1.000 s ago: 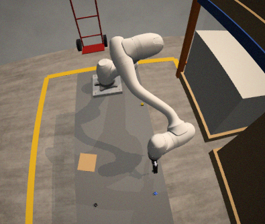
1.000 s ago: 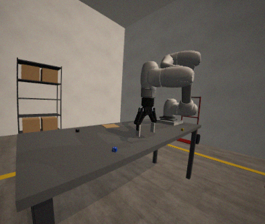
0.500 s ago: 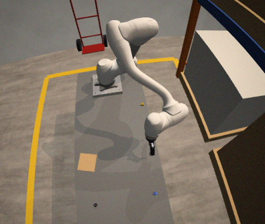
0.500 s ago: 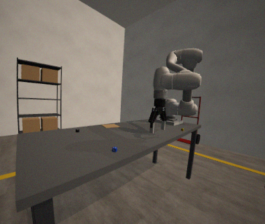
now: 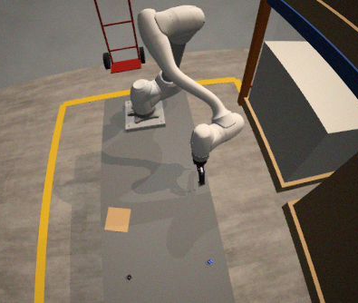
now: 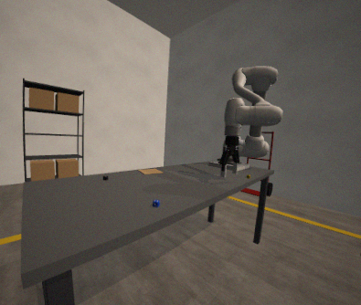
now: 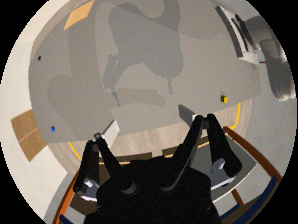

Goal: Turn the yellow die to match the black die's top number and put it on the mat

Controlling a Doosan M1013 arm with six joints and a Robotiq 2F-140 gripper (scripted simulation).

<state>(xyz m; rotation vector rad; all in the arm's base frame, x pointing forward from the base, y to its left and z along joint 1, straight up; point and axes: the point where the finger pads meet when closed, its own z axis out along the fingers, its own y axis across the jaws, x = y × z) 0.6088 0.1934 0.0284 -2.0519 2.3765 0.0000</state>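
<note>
My hand is 27 cm past the yellow die, 6 cm to the right of it and 5 cm above it. Round my hand: blue die 49 cm ahead, 10 cm to the right, 5 cm below; tan mat 11 cm ahead, 53 cm to the right, 6 cm below; black die 45 cm ahead, 54 cm to the right, 5 cm below.
</note>
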